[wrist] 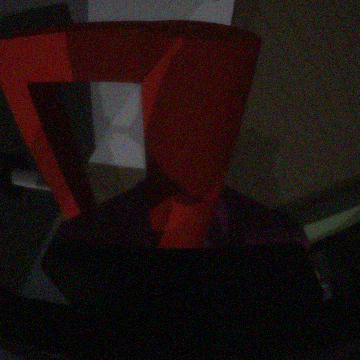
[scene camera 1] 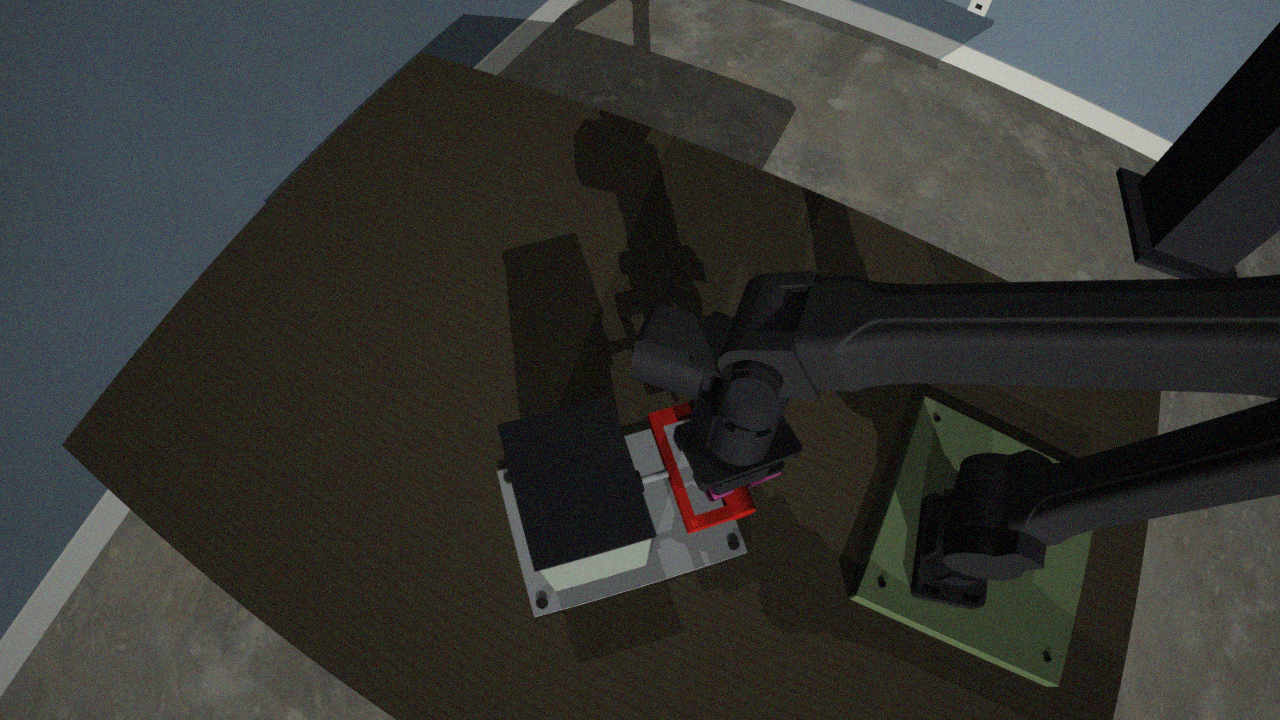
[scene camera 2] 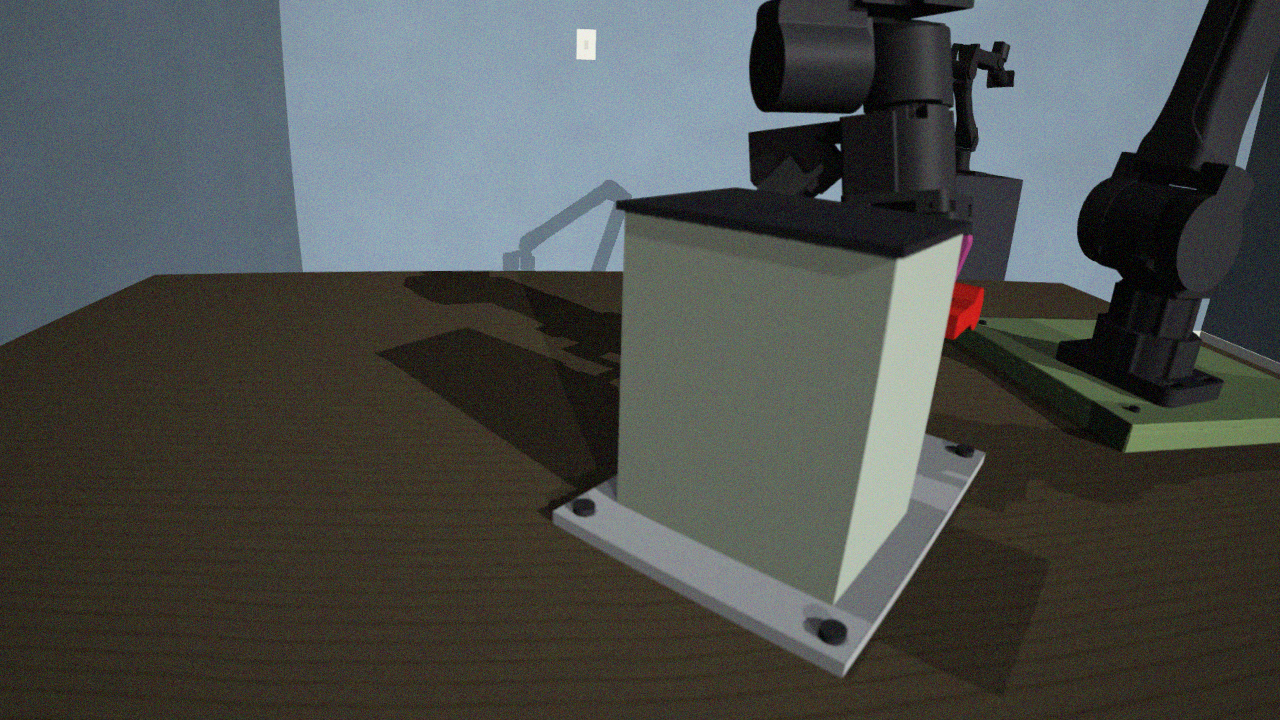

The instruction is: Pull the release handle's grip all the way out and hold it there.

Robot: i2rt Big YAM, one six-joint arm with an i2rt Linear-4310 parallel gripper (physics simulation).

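Observation:
The release handle's grip is a red rectangular frame point(scene camera 1: 673, 465) point(scene camera 2: 966, 310) point(wrist: 200, 115). It stands off the side of a pale green box point(scene camera 2: 742, 358) with a dark lid point(scene camera 1: 577, 488), above the outer part of the box's grey base plate point(scene camera 1: 684, 553) point(scene camera 2: 698, 564). A short stretch of a pale rod point(scene camera 1: 656, 477) shows between box and grip. My gripper point(scene camera 1: 739, 488) point(wrist: 179, 180) is shut on the grip's outer bar, with a magenta finger on each side of it in the wrist view. In scene camera 2 the box hides the fingertips and most of the grip.
My arm's base stands on a green plate point(scene camera 1: 1051, 617) point(scene camera 2: 1190, 436) to the right of the box, on the same dark wooden table point(scene camera 1: 358, 313) point(scene camera 2: 268, 537). Dark bolts point(scene camera 1: 541, 598) point(scene camera 2: 832, 631) sit at the base plate's corners. Another arm point(scene camera 2: 964, 98) stands behind.

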